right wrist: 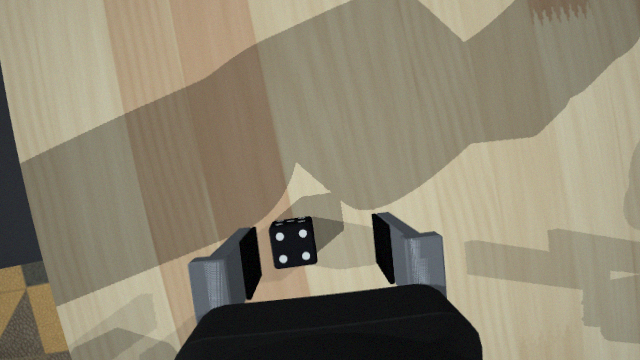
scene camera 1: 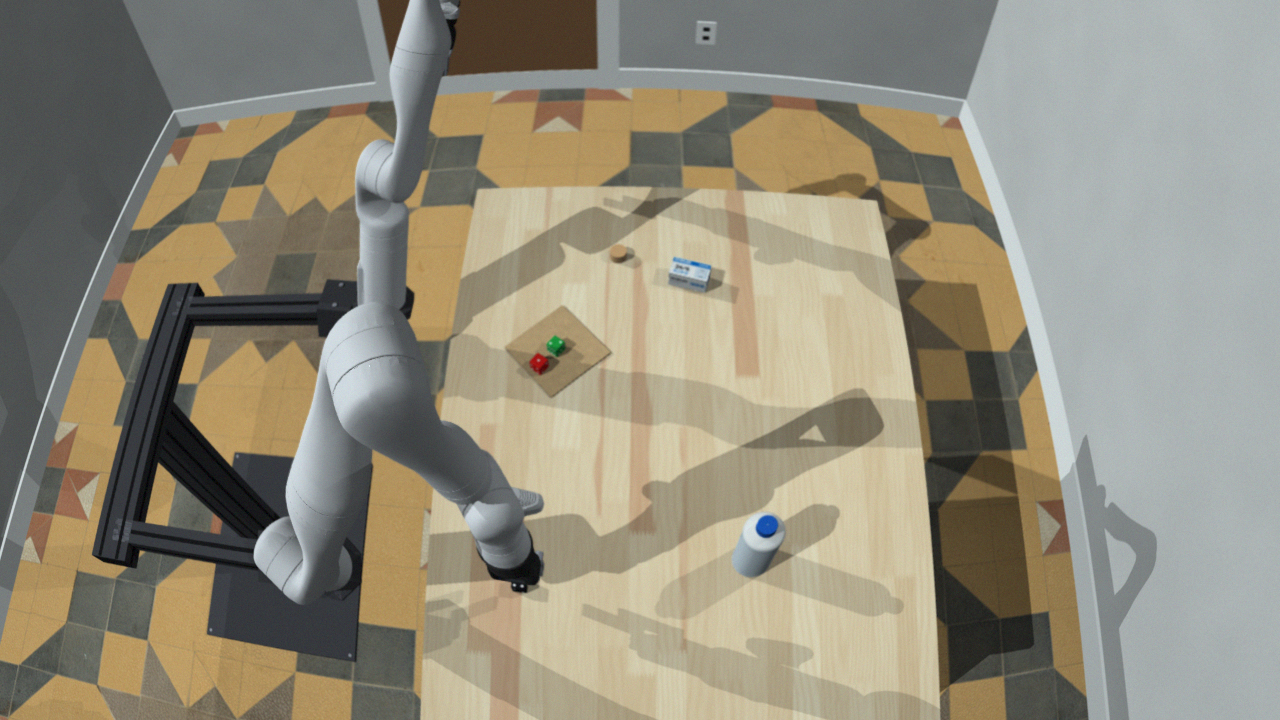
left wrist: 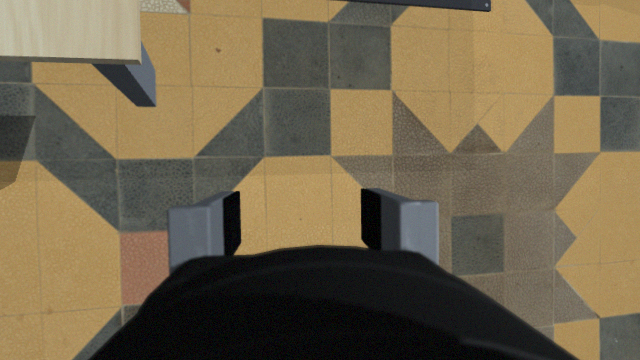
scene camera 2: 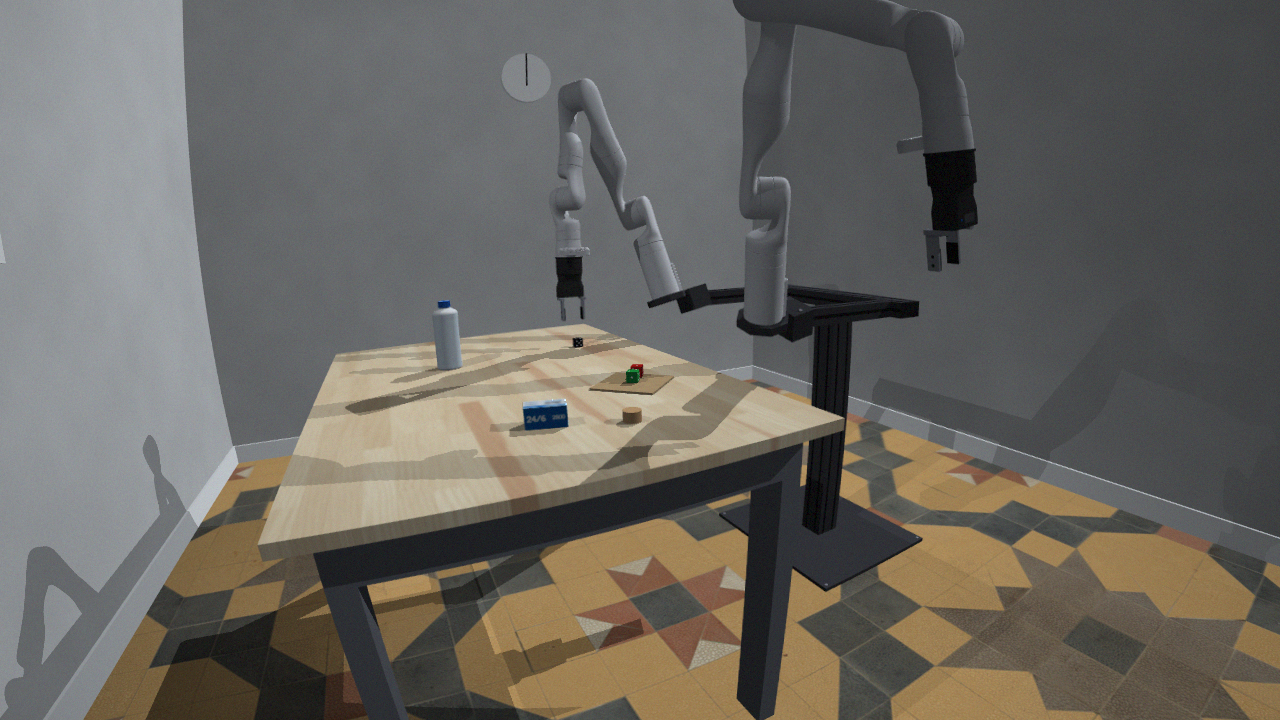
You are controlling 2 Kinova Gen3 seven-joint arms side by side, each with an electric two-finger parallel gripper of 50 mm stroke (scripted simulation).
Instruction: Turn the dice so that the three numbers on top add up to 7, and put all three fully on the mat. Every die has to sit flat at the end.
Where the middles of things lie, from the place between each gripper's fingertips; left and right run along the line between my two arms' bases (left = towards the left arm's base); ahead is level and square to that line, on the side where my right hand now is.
The black die [right wrist: 293, 244] is 9 cm below my right hand [scene camera 2: 573, 319], 1 cm to the right of it and 1 cm behind it. Round my right hand: staples box [scene camera 2: 546, 414]: 63 cm to the left, 24 cm ahead, 8 cm below; then brown square mat [scene camera 1: 583, 350]: 45 cm to the left, 10 cm below; then white bottle [scene camera 1: 759, 542]: 37 cm ahead, 7 cm to the left, 2 cm below.
I see my left gripper [scene camera 2: 944, 266] 330 mm short of the brown square mat, 520 mm to the left of it and 280 mm above it. Round my left hand: staples box (560 mm ahead, 340 mm to the right, 260 mm below); then white bottle (690 mm ahead, 900 mm to the right, 200 mm below); then black die (310 mm ahead, 980 mm to the right, 270 mm below).
